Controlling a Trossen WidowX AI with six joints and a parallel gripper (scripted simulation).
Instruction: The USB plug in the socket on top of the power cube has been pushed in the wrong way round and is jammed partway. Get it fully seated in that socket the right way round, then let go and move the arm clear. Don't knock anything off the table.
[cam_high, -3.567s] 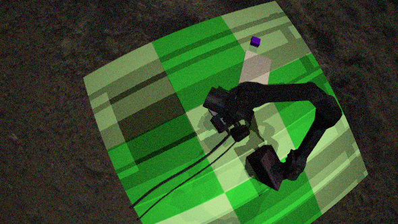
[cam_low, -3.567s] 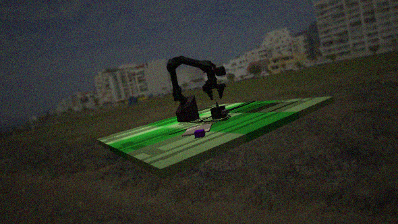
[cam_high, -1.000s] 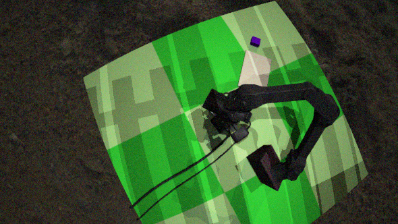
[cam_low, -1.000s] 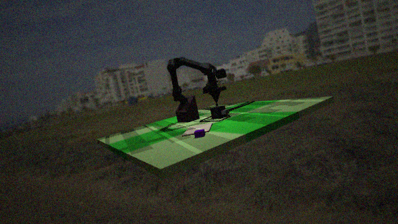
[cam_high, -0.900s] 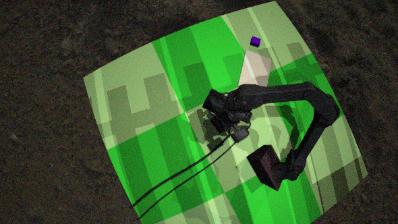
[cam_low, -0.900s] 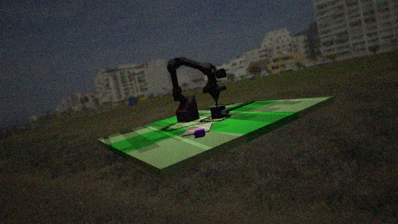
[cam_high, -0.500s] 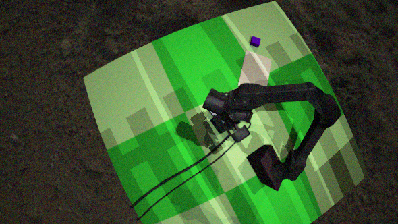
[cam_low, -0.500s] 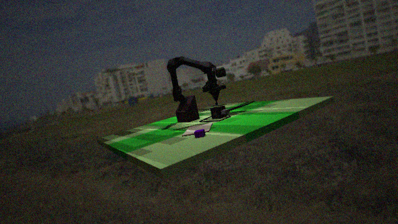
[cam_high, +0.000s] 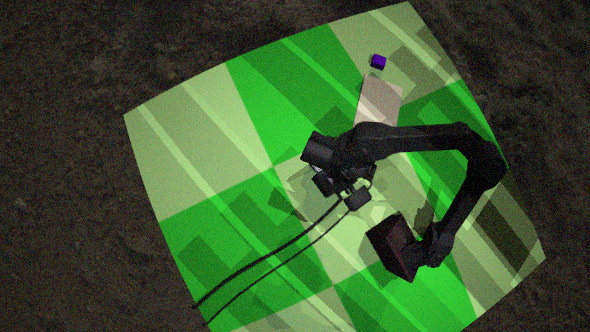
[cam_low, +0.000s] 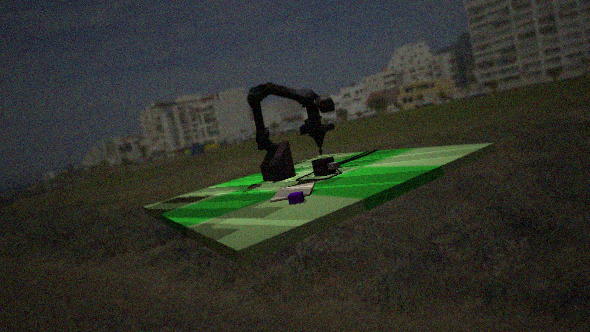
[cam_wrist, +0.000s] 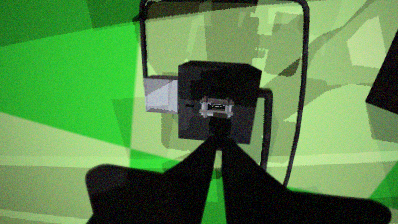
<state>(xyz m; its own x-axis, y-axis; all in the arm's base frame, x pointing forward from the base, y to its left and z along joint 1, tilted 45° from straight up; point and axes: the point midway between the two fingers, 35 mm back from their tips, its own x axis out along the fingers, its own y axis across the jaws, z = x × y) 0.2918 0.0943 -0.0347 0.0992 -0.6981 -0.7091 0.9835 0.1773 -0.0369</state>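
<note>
The usb plug is 20 mm below my gripper tip. From my gripper tip the other things lie so: purple cube (380 mm to the right, 320 mm ahead, 120 mm below); silver-framed socket (60 mm below); pale flat sheet (290 mm to the right, 160 mm ahead, 130 mm below).
</note>
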